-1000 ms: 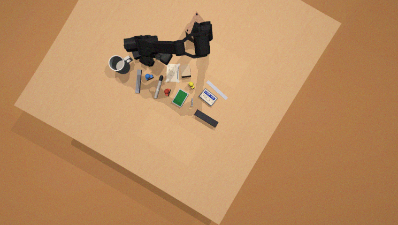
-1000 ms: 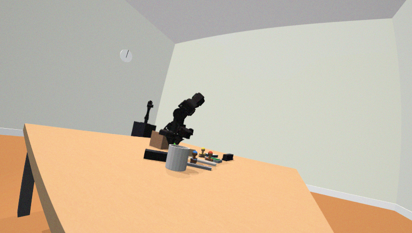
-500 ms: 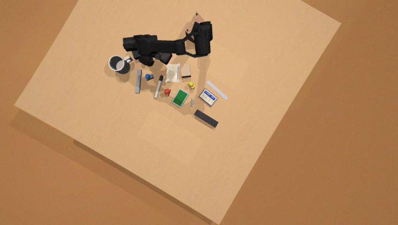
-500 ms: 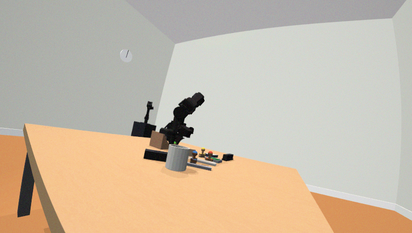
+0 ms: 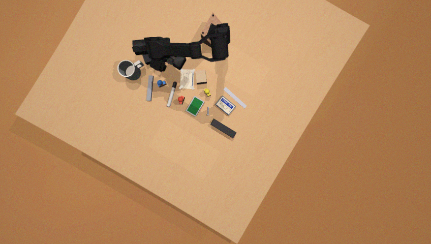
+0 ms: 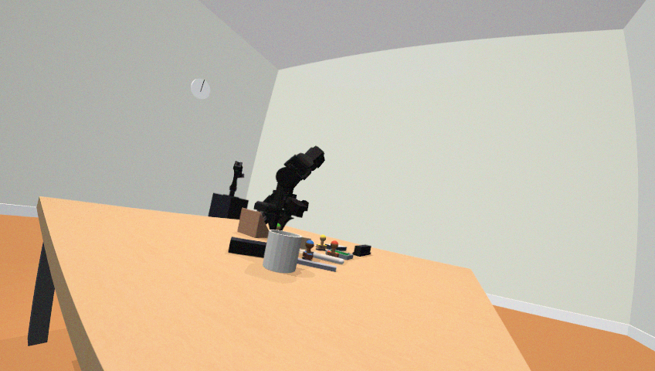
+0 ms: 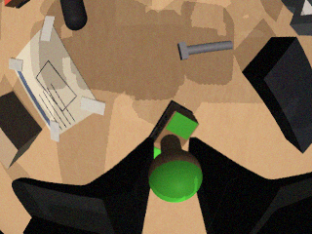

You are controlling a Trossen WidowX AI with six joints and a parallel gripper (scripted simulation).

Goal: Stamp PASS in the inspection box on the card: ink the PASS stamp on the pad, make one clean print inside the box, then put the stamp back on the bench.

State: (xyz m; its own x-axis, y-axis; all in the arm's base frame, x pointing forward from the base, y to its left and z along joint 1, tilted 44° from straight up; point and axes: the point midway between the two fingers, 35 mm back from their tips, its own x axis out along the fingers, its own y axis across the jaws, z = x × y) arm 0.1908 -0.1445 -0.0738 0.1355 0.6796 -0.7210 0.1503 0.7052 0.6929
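Now: the green ink pad 200 mm to the left of my gripper tip, 170 mm ahead of it and 40 mm below it. Also, from my gripper tip: blue stamp: 130 mm ahead, 30 mm below; then white card: 110 mm to the left, 50 mm below, 50 mm ahead; then green-knobbed stamp: right at my gripper tip.
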